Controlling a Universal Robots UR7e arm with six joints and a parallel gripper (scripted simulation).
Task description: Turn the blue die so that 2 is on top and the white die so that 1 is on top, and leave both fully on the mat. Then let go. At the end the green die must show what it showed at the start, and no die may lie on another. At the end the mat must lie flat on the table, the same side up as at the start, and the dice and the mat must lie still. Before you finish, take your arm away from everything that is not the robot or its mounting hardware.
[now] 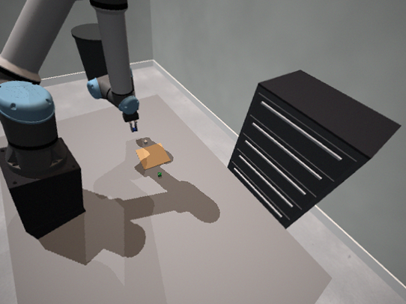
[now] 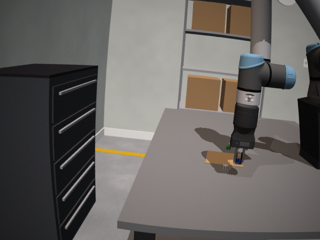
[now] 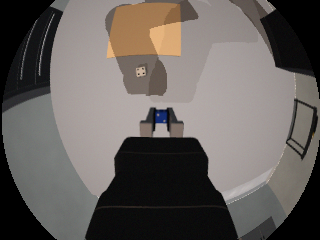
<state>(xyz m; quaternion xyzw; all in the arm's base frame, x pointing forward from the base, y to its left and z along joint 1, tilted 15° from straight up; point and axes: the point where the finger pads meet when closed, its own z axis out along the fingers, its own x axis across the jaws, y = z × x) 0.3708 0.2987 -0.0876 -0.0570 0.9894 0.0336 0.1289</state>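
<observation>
Right now my hand is 60 mm short of the orange mat, 160 mm to the left of it and 70 mm above it. From my hand the other things lie so: green die 50 mm ahead, 300 mm to the right, 60 mm below; white die 40 mm ahead, 60 mm to the right, 60 mm below; blue die 10 mm below.
</observation>
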